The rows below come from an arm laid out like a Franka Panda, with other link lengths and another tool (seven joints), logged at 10 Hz.
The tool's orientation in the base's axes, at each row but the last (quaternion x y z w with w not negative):
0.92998, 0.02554, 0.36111, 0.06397
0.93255, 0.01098, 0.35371, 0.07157
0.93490, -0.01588, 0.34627, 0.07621
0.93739, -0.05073, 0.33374, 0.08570
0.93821, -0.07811, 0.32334, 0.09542
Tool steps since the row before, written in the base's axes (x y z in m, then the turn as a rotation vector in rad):
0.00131, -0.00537, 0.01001, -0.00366, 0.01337, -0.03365
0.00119, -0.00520, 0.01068, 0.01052, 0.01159, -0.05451
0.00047, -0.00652, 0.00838, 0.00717, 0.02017, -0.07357
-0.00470, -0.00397, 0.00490, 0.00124, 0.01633, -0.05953
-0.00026, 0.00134, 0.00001, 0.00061, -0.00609, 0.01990
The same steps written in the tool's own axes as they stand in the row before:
0.00715, 0.00670, -0.00589, -0.02394, -0.01787, 0.02078
0.00755, 0.00662, -0.00646, -0.02717, -0.01949, 0.04581
0.00565, 0.00750, -0.00497, -0.04190, -0.03019, 0.05660
-0.00037, 0.00523, -0.00586, -0.03743, -0.02374, 0.04298
-0.00031, -0.00124, -0.00047, 0.01336, 0.00834, -0.01362

